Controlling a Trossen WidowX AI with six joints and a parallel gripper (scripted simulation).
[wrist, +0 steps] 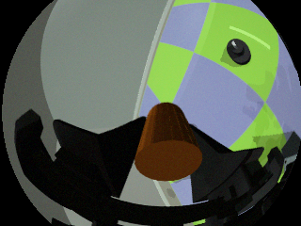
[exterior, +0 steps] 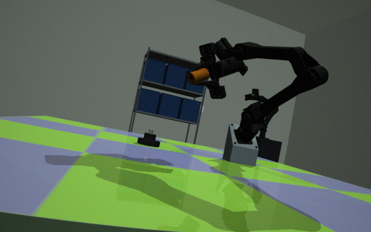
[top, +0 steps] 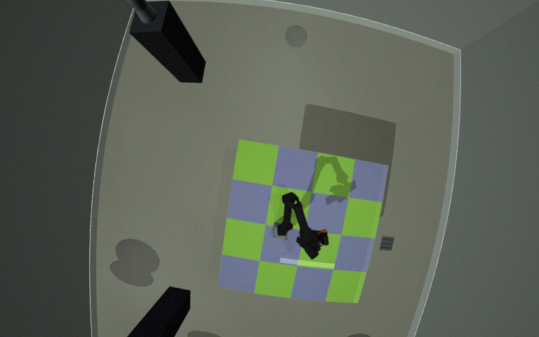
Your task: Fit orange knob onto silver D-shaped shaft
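Right now the black round pedestal is 60 mm ahead of my gripper tip, 170 mm to the right of it and 220 mm below it. From my gripper tip the other things lie so: orange knob 30 mm behind, 10 mm to the right, 20 mm above.
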